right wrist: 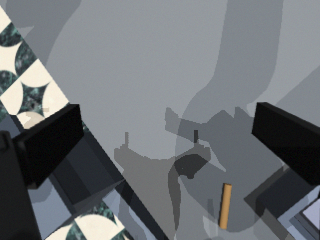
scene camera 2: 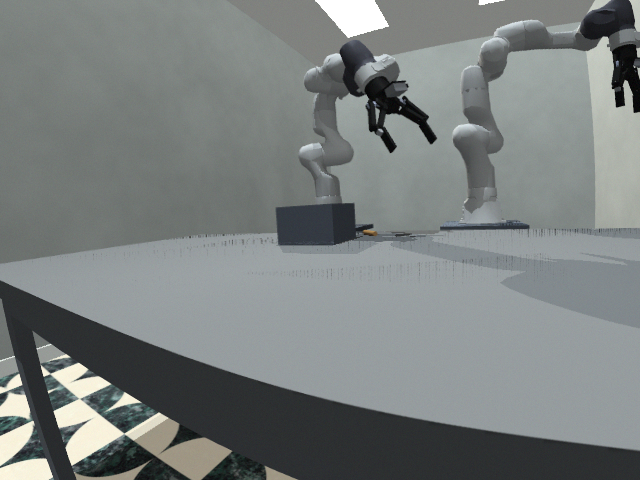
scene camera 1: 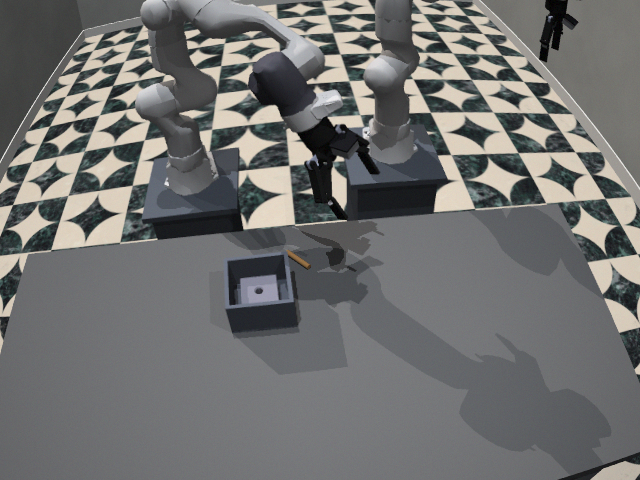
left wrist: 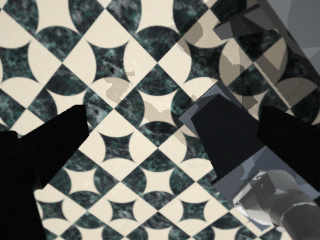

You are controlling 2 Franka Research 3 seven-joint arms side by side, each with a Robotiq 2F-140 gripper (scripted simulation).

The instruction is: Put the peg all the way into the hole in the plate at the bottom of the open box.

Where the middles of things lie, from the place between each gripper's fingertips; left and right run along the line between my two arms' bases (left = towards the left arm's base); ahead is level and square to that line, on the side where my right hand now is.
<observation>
I see my right gripper (scene camera 1: pixel 359 195) 80 mm short of the pale plate (scene camera 1: pixel 262 288), 260 mm to the left of it and 210 mm above it. Also, from my right hand: dark blue-grey box (scene camera 1: pixel 279 314) 80 mm ahead, 260 mm to the right, 230 mm below.
I see my left gripper 49 cm short of the pale plate, 104 cm to the left of it and 37 cm above it. Round my left hand: dark blue-grey box (49 cm ahead, 104 cm to the right, 39 cm below).
</observation>
